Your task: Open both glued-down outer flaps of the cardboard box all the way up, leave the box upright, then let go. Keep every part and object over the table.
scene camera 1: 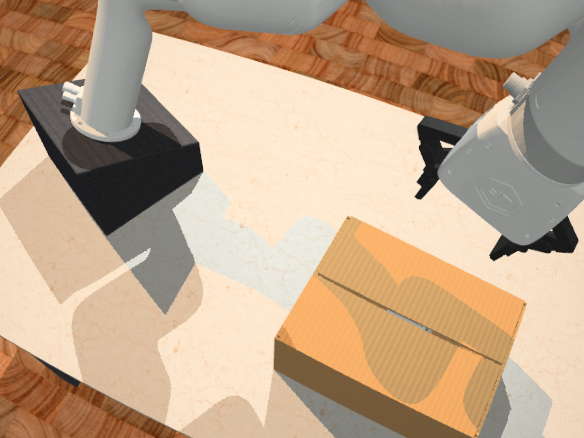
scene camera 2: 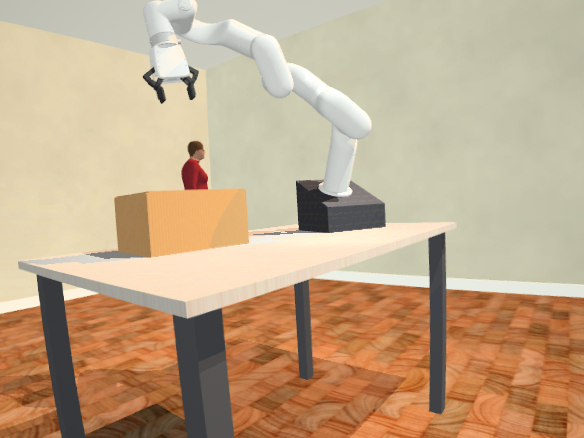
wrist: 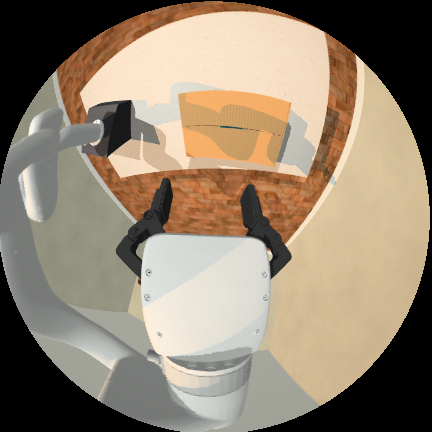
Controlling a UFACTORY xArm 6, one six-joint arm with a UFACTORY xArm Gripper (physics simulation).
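Pixels of known places: gripper, fingertip midpoint: (scene camera 1: 461,218) (scene camera 2: 178,100) (wrist: 207,187); arm's base, link origin: (scene camera 1: 105,120) (scene camera 2: 334,190) (wrist: 96,132).
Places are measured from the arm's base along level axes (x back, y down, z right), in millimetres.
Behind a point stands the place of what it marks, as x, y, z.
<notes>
The cardboard box (scene camera 1: 370,400) @(-538, 44, 329) (scene camera 2: 197,220) @(-603, 67, 118) stands upright on the table. Its two outer flaps lie closed and flat over the top, with a narrow dark seam between them. One flap (scene camera 1: 430,270) @(-578, -11, 137) (wrist: 240,111) @(-593, -12, 177) is on the upper side of the seam, the other flap (scene camera 1: 380,345) @(-528, -12, 266) (wrist: 220,145) @(-516, -12, 275) on the lower side. A small bluish strip (scene camera 1: 407,320) @(-561, 4, 215) (wrist: 232,127) @(-561, 4, 226) shows in the middle of the seam. My gripper (scene camera 1: 456,227) @(-551, -275, 221) (scene camera 2: 176,100) @(-551, -275, 221) (wrist: 207,187) @(-551, -275, 221) is open and empty. It hangs high above the box, touching neither flap. What is inside the box is hidden.
The arm's dark base block (scene camera 1: 150,190) @(-95, 100, 57) (scene camera 2: 355,217) @(-65, 100, -101) (wrist: 120,127) @(-89, 71, 65) stands on the table (scene camera 1: 280,150) @(-285, 144, -128) (scene camera 2: 240,270) @(-812, 144, -181) (wrist: 240,50) @(-645, 144, -64), apart from the box. The box is near one end of the table. A person in red (scene camera 2: 194,172) shows behind the box in scene camera 2.
</notes>
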